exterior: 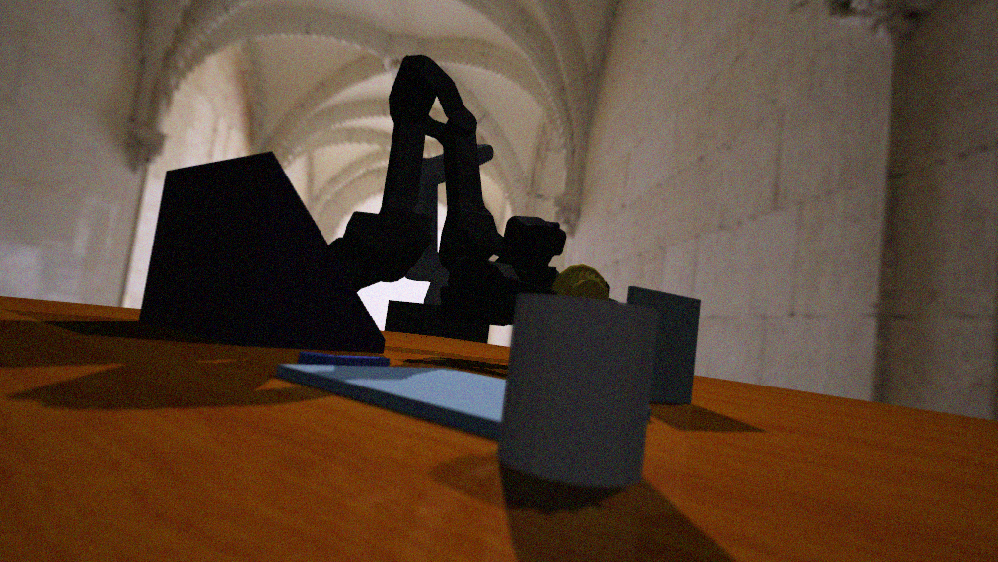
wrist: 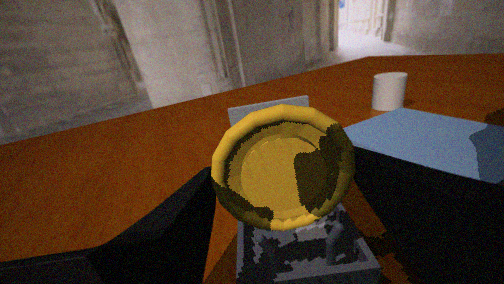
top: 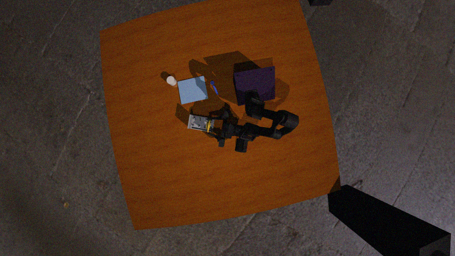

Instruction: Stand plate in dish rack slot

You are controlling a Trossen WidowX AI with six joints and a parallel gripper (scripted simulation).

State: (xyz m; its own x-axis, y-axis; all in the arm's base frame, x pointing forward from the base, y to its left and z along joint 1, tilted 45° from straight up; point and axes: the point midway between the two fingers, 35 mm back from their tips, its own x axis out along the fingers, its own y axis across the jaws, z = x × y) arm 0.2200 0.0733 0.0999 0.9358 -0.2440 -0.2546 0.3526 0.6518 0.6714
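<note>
Now: gripper tip 50 mm above the dish rack, 30 mm short of it and 20 mm to the left of it. Round my gripper tip: light blue mat (210 mm to the right, 70 mm below, 50 mm ahead); then yellow plate (10 mm behind); then blue spoon (200 mm to the right, 70 mm below, 70 mm behind).
</note>
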